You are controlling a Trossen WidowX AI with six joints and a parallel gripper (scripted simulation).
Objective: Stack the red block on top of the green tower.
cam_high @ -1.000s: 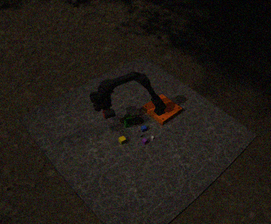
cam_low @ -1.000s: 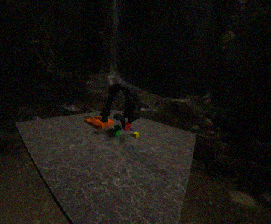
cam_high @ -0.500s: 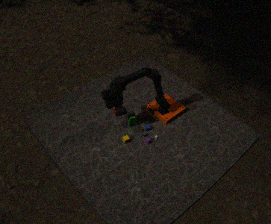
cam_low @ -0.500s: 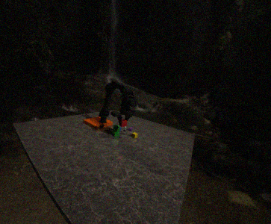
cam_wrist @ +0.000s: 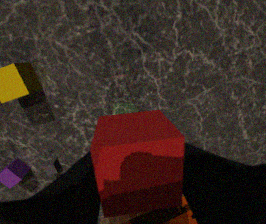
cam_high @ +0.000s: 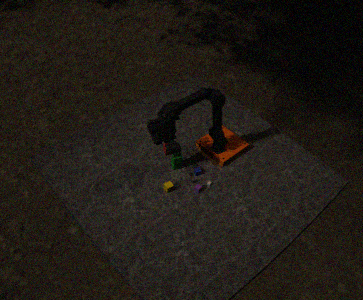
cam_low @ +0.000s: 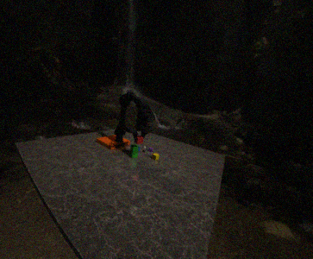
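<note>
The blue block is 12 cm behind my gripper tip, 11 cm to the left of it and 12 cm below it. The rest, counted from my gripper tip: red block: 1 cm above; purple block: 5 cm behind, 20 cm to the left, 12 cm below; yellow block: 7 cm ahead, 12 cm to the left, 11 cm below.
</note>
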